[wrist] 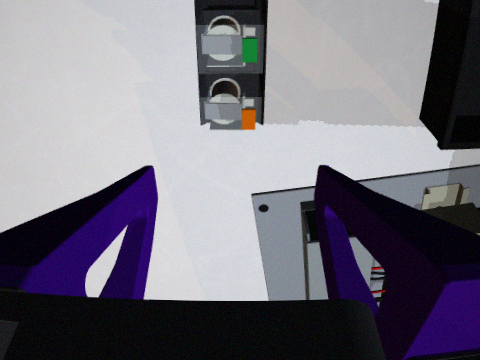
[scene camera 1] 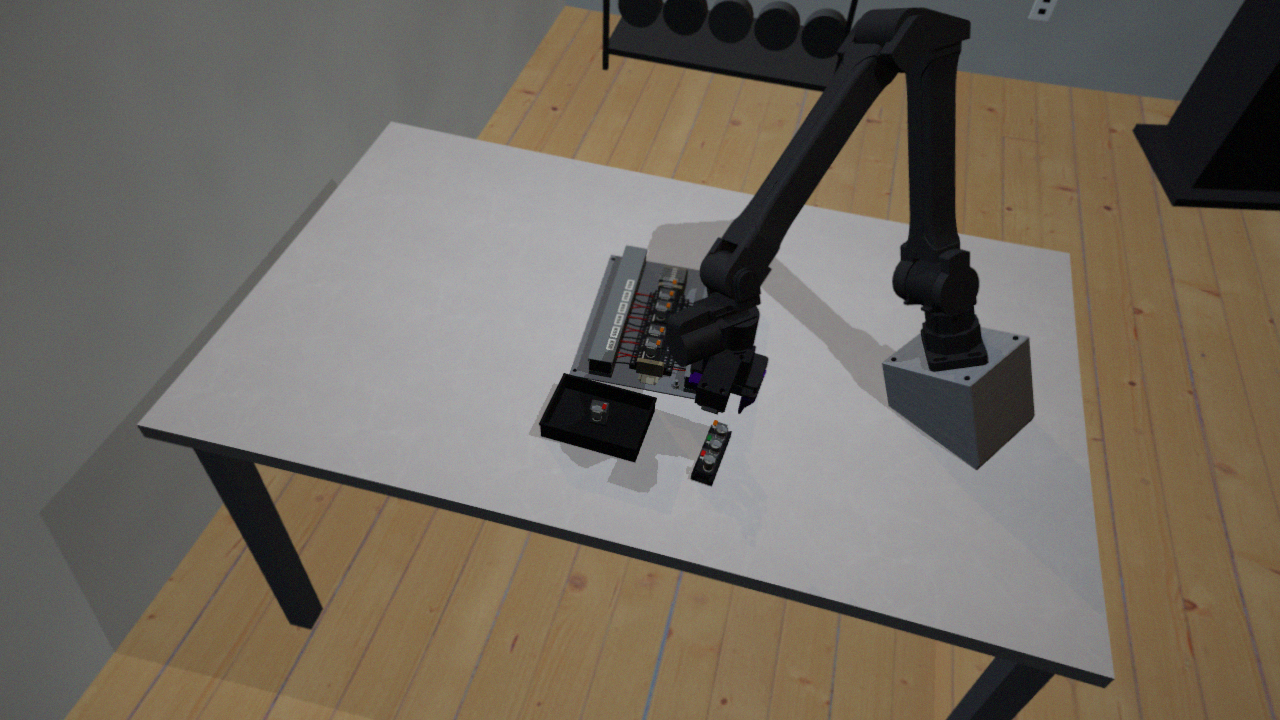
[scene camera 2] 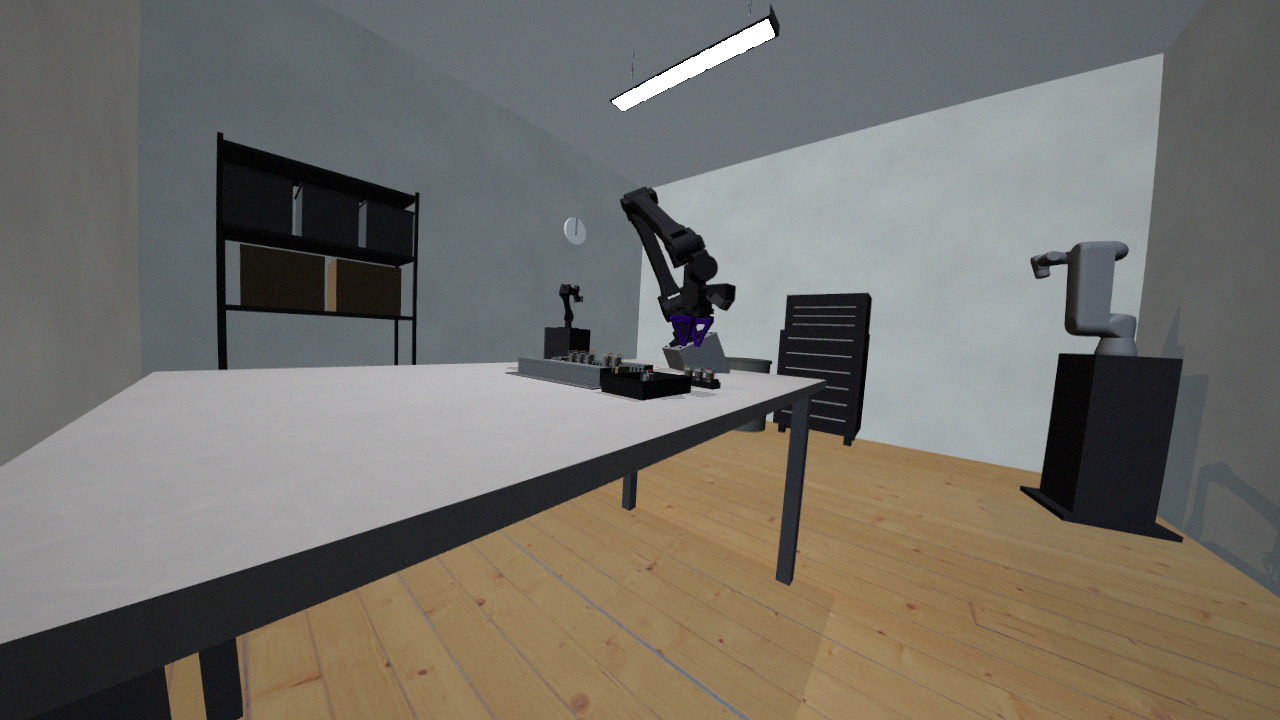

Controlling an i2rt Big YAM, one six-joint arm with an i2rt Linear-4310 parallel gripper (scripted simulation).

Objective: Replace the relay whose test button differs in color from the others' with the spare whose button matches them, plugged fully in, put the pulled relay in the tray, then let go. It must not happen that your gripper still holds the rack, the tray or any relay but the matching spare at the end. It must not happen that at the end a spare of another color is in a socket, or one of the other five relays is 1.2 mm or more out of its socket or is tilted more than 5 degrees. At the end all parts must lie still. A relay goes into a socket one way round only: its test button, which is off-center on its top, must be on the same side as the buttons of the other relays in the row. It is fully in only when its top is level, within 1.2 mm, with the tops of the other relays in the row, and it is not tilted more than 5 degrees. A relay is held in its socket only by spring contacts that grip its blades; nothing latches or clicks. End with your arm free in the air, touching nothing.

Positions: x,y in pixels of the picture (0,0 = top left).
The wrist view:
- my gripper: 235,181
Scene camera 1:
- my gripper: 722,405
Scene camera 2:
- my gripper: 690,346
